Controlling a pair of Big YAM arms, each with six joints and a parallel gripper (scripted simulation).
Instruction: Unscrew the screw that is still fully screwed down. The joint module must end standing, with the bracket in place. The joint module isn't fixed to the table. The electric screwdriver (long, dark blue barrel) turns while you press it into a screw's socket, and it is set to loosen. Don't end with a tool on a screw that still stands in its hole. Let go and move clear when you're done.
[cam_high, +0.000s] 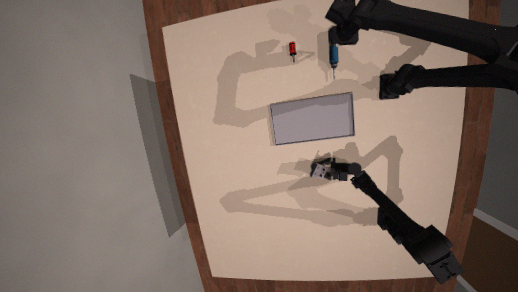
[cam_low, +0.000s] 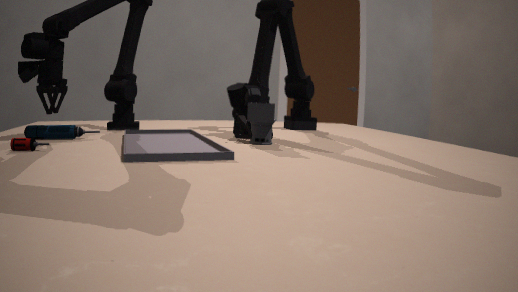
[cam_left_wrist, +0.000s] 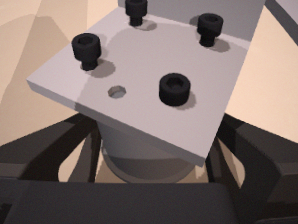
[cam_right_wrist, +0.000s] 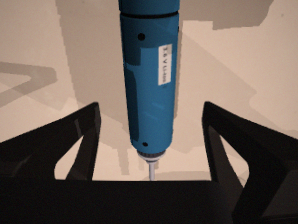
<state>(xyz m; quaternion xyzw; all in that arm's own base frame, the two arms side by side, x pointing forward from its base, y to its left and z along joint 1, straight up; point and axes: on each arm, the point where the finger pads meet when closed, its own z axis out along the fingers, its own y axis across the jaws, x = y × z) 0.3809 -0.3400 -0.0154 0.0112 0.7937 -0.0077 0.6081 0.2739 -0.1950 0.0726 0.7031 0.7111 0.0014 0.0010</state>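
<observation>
Now: the grey joint module 1 cm above my left hand. The rest, counted from my left hand: grey bracket: 5 cm above; then screwdriver bit: 12 cm behind, 47 cm to the right; then shallow grey tray: 1 cm ahead, 26 cm to the right, 2 cm below.
</observation>
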